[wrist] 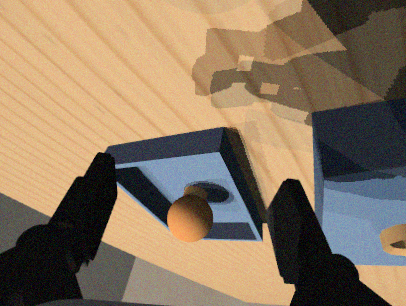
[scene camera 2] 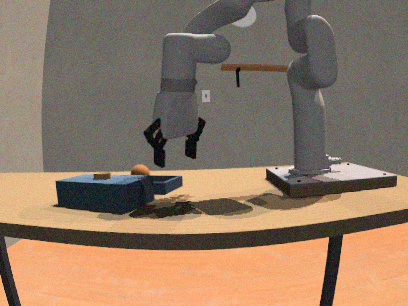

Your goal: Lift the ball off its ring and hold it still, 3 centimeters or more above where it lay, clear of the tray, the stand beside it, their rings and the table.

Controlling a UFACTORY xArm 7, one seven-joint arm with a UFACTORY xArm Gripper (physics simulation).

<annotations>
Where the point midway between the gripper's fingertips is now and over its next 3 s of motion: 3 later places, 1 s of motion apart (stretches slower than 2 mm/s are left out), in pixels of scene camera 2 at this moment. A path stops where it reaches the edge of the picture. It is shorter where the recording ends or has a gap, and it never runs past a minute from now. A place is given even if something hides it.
My gripper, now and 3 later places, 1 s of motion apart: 175, 161; 175, 180; 174, 172; 166, 163
</annotations>
